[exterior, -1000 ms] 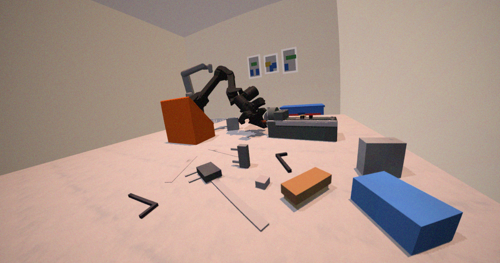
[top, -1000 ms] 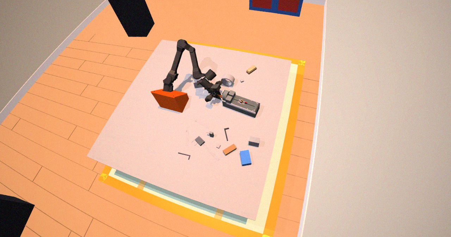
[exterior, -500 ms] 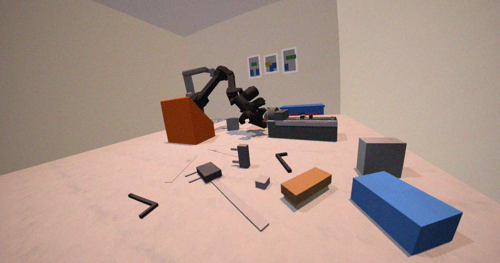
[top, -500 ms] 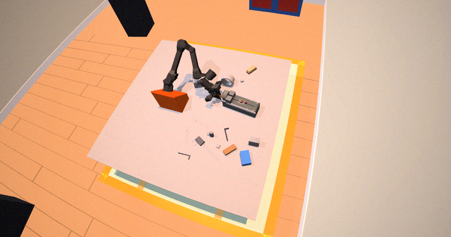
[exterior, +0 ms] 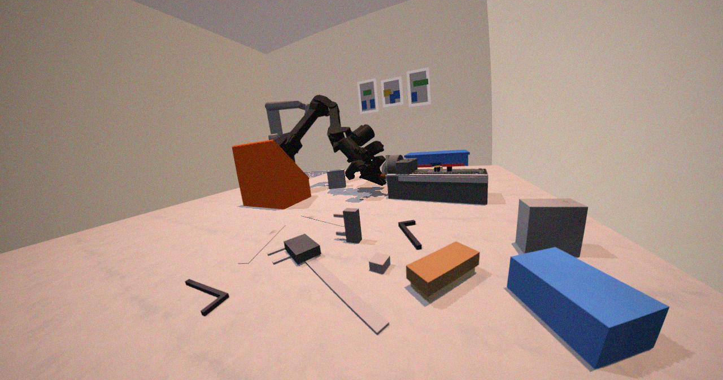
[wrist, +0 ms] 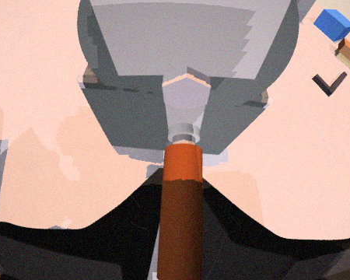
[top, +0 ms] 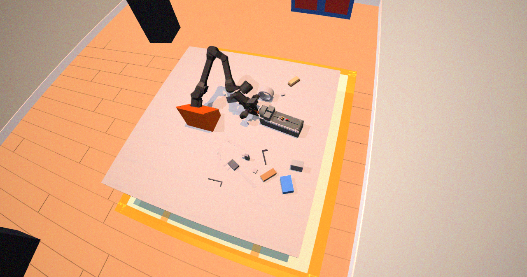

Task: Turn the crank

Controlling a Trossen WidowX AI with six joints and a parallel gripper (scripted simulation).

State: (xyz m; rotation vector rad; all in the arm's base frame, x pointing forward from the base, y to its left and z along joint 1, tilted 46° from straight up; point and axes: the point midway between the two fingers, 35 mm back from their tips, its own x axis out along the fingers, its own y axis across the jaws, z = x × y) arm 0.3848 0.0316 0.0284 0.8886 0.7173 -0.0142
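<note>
The crank handle lies 2 cm behind my gripper tip, 1 cm to the left of it and 3 cm above it. The rest, counted from my gripper tip: red pointer 19 cm ahead, 5 cm to the right, 5 cm above; then blue block 24 cm ahead, 43 cm to the right, 1 cm below.
</note>
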